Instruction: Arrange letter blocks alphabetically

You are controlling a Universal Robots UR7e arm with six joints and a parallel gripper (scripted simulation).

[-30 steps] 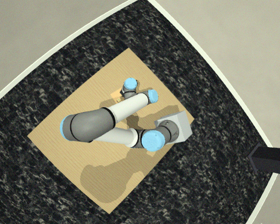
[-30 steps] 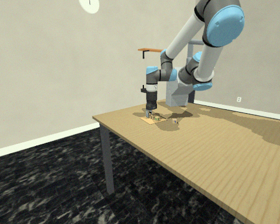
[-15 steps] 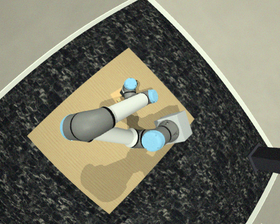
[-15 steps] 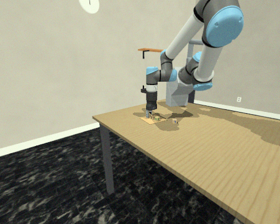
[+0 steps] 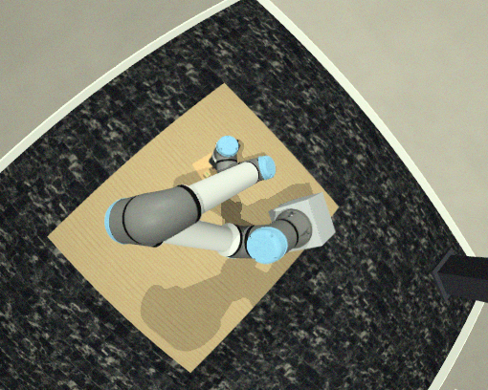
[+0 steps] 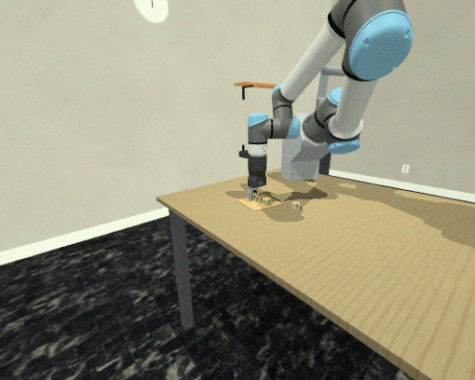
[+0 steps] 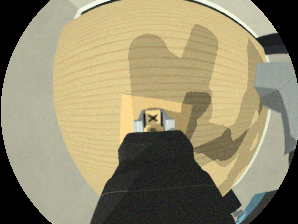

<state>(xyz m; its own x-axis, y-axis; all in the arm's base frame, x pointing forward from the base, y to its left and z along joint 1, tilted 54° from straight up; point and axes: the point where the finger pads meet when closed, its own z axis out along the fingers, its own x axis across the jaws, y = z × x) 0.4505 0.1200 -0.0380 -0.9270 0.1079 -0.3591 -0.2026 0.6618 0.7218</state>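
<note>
Now: the mat 1 cm behind my hand, 4 cm to the left of it and 2 cm below it.
</note>
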